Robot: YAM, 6 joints.
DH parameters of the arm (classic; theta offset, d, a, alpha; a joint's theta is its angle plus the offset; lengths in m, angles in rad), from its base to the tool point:
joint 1: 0 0.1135 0.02 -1.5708
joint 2: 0 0 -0.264 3.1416
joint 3: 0.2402 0 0.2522 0
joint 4: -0.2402 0 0.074 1.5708
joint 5: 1.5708 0 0 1.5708
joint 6: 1.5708 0.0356 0 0
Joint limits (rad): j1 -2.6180..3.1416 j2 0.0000..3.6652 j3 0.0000..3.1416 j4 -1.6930..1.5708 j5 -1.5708..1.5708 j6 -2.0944..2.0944
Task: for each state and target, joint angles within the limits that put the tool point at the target. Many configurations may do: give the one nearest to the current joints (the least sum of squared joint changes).
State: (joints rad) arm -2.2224 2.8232 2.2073 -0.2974 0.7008 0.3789
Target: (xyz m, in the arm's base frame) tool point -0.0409 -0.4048 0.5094
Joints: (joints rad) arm -1.6121 1.8997 2.3086 -0.4728 0.7449 0.3789
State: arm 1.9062 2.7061 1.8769 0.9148 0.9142 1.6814
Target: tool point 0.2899 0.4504 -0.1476
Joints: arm 1.0466 3.2606 2.1401 0.7550 0.8002 1.6814
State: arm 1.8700 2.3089 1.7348 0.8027 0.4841 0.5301
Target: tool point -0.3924 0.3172 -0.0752
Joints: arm 2.4908 2.8551 1.6257 0.7128 0.4233 0.5301
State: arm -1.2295 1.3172 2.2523 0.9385 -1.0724 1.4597
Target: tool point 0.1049 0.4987 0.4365
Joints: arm -1.7461 0.5369 2.8193 0.4541 -0.4759 1.4597
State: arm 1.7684 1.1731 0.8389 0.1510 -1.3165 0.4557
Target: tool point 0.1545 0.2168 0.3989
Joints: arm 0.8246 1.2172 1.0948 0.2172 -1.2443 0.4557
